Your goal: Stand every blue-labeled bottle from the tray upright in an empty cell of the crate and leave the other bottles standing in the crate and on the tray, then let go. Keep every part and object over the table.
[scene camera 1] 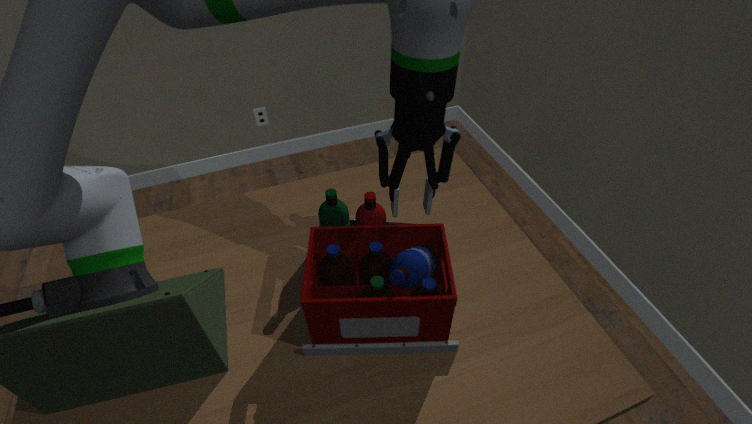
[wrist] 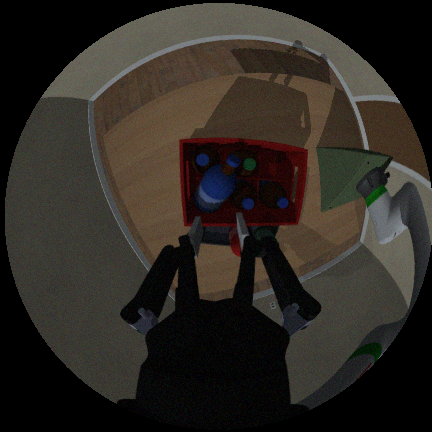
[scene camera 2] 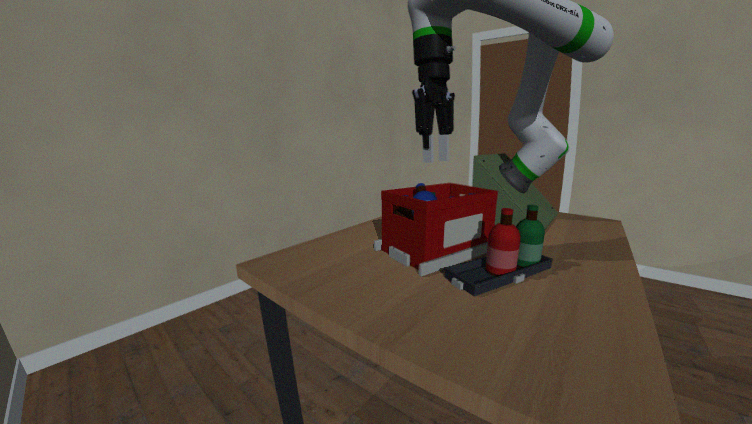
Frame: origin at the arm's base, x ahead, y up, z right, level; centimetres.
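Seen in the pictures: gripper, fingertip midpoint: (scene camera 1: 410, 210) (wrist: 218, 222) (scene camera 2: 436, 161); arm's base, link origin: (scene camera 1: 117, 299) (wrist: 367, 178) (scene camera 2: 512, 179).
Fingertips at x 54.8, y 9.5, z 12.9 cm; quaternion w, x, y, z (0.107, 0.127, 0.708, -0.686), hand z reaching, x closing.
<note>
Offsets run from my fingertips to a thing's top centre. "pt": to the spot under its first point. Level surfaces: height alone.
A blue bottle @(dz +3.4, dx -1.6, dy -6.7 cm) (scene camera 1: 412, 267) (scene camera 2: 424, 195) (wrist: 215, 187) lies tilted inside the red crate @(dz -6.6, dx -5.7, dy -8.5 cm) (scene camera 1: 379, 300) (scene camera 2: 405, 231) (wrist: 243, 224), its capped neck pointing towards the green-capped bottle in the wrist view; its base is over the corner cell nearest the gripper. Brown bottles with blue caps @(dz -6.5, dx -13.7, dy -9.8 cm) (scene camera 1: 332, 250) @(pt dz -3.0, dx -5.9, dy -9.7 cm) (scene camera 1: 375, 246) @(dz +9.6, dx -1.1, dy -9.8 cm) (scene camera 1: 428, 284) and one with a green cap @(dz +4.8, dx -9.3, dy -9.8 cm) (scene camera 1: 377, 282) (wrist: 249, 164) stand in crate cells. A red bottle @(dz -17.9, dx +0.0, dy -10.1 cm) (scene camera 1: 370, 213) (scene camera 2: 503, 250) and a green bottle @(dz -23.2, dx -7.5, dy -10.1 cm) (scene camera 1: 333, 211) (scene camera 2: 531, 242) stand on the dark tray @(pt dz -15.2, dx +13.8, dy -24.6 cm) (scene camera 2: 476, 289). My gripper (scene camera 1: 412, 202) (scene camera 2: 436, 152) (wrist: 218, 222) is partly open, empty, above the crate.
White strips (scene camera 1: 380, 348) (scene camera 2: 452, 259) border the crate on the wooden table @(dy -26.0 cm) (scene camera 1: 500, 326) (scene camera 2: 368, 316). The tray stands right beside the crate. The green sloped robot base (scene camera 1: 121, 337) (scene camera 2: 487, 173) (wrist: 340, 175) stands at the crate's other end.
</note>
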